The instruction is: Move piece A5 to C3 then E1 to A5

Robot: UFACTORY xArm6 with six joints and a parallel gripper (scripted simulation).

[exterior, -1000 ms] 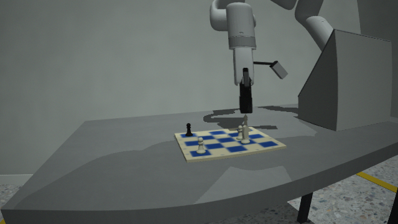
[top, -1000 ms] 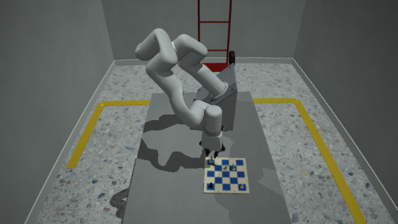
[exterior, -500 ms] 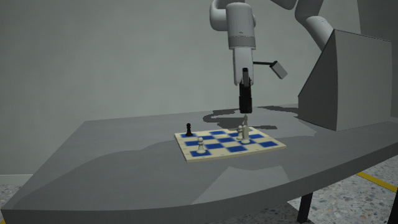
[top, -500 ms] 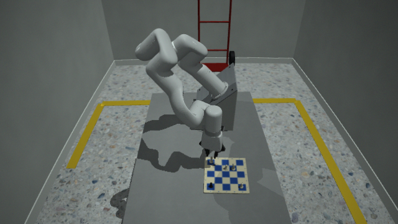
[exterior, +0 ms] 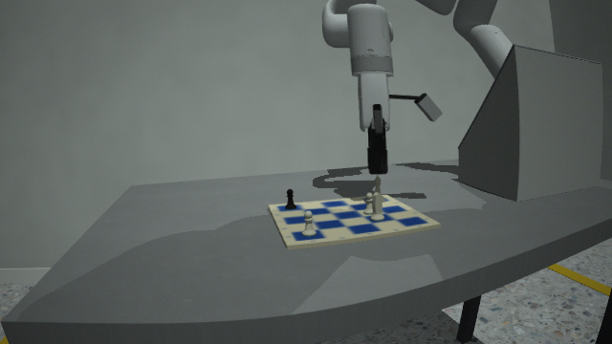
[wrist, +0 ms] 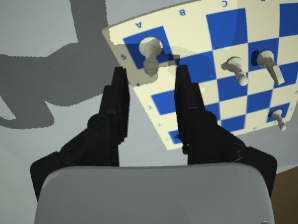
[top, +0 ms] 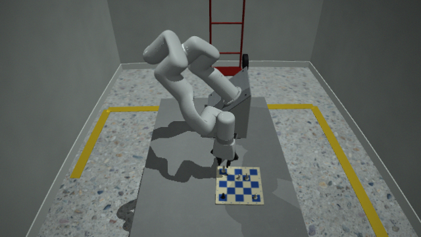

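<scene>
My hand is 90 mm short of the chessboard, 70 mm above it and 60 mm to the right of it. From my hand the other things lie so: tall pale piece (110 mm to the left, 60 mm ahead, 50 mm below); then black pawn (150 mm ahead, 60 mm below, 20 mm to the right).
</scene>
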